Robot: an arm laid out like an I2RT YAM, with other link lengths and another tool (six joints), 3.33 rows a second.
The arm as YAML. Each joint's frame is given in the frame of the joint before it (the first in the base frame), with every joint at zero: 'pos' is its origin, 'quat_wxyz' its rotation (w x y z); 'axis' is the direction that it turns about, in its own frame. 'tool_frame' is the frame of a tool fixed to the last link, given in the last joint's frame.
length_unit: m
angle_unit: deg
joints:
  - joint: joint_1
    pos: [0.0, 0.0, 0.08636]
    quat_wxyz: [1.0, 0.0, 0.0, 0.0]
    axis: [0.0, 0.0, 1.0]
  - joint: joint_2
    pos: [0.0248, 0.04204, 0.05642]
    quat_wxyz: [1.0, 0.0, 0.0, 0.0]
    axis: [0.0, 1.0, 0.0]
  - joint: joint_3
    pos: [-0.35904, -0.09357, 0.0]
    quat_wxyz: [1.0, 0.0, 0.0, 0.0]
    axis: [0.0, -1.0, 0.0]
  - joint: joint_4
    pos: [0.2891, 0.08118, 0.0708]
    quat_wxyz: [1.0, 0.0, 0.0, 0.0]
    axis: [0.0, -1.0, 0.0]
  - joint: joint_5
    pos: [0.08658, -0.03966, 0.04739]
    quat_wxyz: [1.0, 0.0, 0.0, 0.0]
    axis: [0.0, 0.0, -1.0]
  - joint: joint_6
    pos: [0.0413, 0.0, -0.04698]
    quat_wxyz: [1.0, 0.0, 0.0, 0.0]
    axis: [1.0, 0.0, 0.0]
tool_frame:
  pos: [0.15, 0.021, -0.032]
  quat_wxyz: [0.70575, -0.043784, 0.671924, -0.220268]
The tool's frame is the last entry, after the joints.
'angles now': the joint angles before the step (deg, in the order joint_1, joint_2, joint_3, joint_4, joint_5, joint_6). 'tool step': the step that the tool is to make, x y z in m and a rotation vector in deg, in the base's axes. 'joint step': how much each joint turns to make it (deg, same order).
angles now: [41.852, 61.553, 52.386, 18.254, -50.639, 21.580]
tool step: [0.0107, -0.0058, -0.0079, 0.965, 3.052, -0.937]
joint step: [-2.409, 0.319, -2.943, 5.218, -0.974, 4.678]
